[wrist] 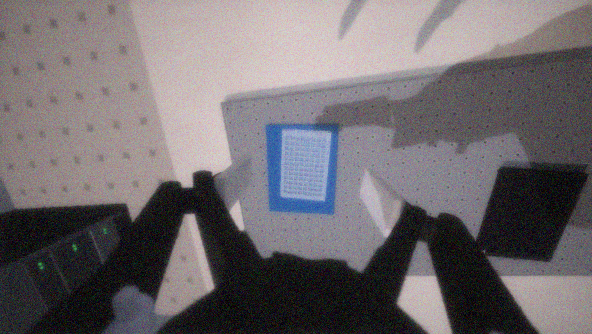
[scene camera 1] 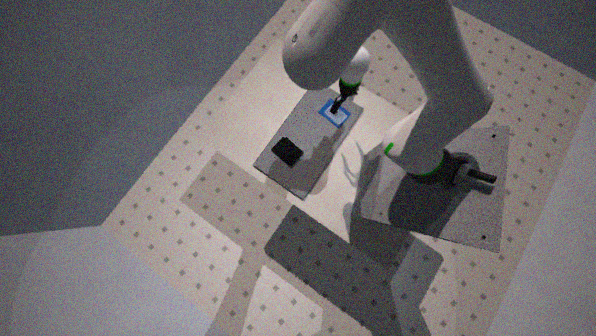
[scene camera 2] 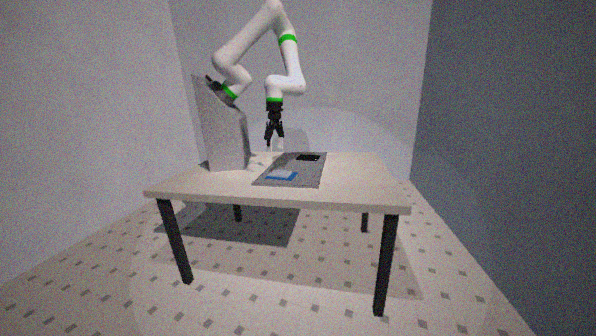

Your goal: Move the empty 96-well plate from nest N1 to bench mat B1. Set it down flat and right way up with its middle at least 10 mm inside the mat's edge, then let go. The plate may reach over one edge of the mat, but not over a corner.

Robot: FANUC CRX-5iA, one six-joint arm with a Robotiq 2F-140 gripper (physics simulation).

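Places are measured from the arm's base along level axes (x right, y ahead, z up), in centimetres.
Pixels of known places: gripper, fingertip midpoint: (wrist: 306, 175) (scene camera 1: 342, 107) (scene camera 2: 275, 150); arm's base, origin of the base link: (scene camera 1: 428, 164) (scene camera 2: 222, 99).
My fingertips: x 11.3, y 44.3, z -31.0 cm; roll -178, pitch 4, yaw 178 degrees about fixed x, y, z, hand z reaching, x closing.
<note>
For each thing: its top centre in the pictures, then the offset to it from my fingertips. Level surfaces: height alone.
- white 96-well plate, middle of its top: (wrist: 304, 167) (scene camera 2: 280, 172) (scene camera 1: 335, 113) dx +1.1, dy +2.8, dz -13.6 cm
- blue mat, its level: dz -15.1 cm
- black block, middle of its top: (wrist: 531, 218) (scene camera 1: 287, 150) (scene camera 2: 308, 156) dx -37.4, dy +7.6, dz -13.8 cm
- grey perforated board, its level: dz -15.3 cm
- table, its level: dz -16.6 cm
The white 96-well plate (scene camera 1: 337, 116) (scene camera 2: 281, 173) (wrist: 305, 165) lies flat with its wells up on the blue mat (scene camera 1: 341, 125) (scene camera 2: 294, 176) (wrist: 302, 206). In the wrist view, blue shows on all sides of it, with the narrowest strips at its top and right. My gripper (scene camera 1: 335, 106) (scene camera 2: 274, 144) (wrist: 306, 175) is open and empty. Its fingers are spread wide, one to each side of the plate, and hang well above it, apart from it. The black block (scene camera 1: 287, 151) (scene camera 2: 308, 157) (wrist: 532, 212), which looks like the nest, has no plate on it.
The mat and the black block lie on a grey perforated board (scene camera 1: 285, 125) (scene camera 2: 311, 175) (wrist: 300, 235) on the table (scene camera 2: 360, 192). A tall grey pedestal (scene camera 2: 225, 140) carries the arm's base beside the board. A dark unit with green lights (wrist: 60, 265) shows at lower left in the wrist view.
</note>
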